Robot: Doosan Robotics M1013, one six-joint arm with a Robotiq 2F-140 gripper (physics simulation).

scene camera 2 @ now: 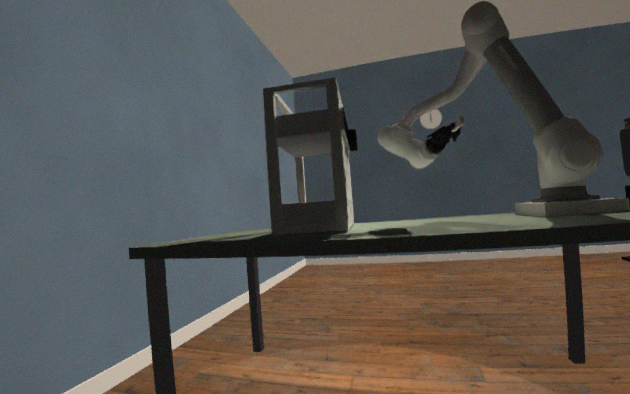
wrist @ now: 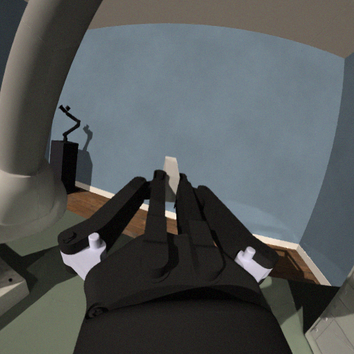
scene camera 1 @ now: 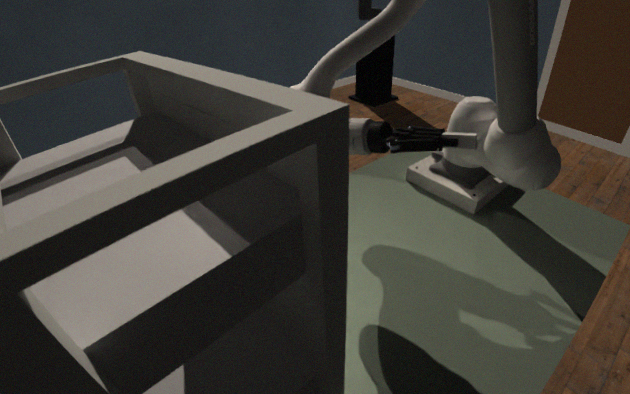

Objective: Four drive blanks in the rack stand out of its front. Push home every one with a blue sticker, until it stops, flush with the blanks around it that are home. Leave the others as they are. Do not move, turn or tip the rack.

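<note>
The grey rack (scene camera 1: 332, 240) (scene camera 2: 277, 180) (wrist: 336, 322) stands upright on the table. In scene camera 2, a dark block (scene camera 2: 353, 140) stands out of its front, high up; whether it is a drive blank I cannot tell. The rack's front faces away from scene camera 1, and a corner of it shows at the lower right of the wrist view. No blue sticker can be made out. My gripper (scene camera 1: 462, 140) (scene camera 2: 457, 126) (wrist: 168, 166) is shut with its pale fingertips together, empty, in the air between the rack and the arm's base. It is well apart from the rack and points away from it.
The green table top (scene camera 1: 415, 225) (scene camera 2: 450, 221) carries the rack and the arm's base (scene camera 1: 445, 187) (scene camera 2: 570, 206). The arm's upper links rise above the gripper. A black pedestal (scene camera 1: 375, 70) (wrist: 64, 162) stands on the floor near the blue wall (scene camera 2: 125, 125) (wrist: 210, 100).
</note>
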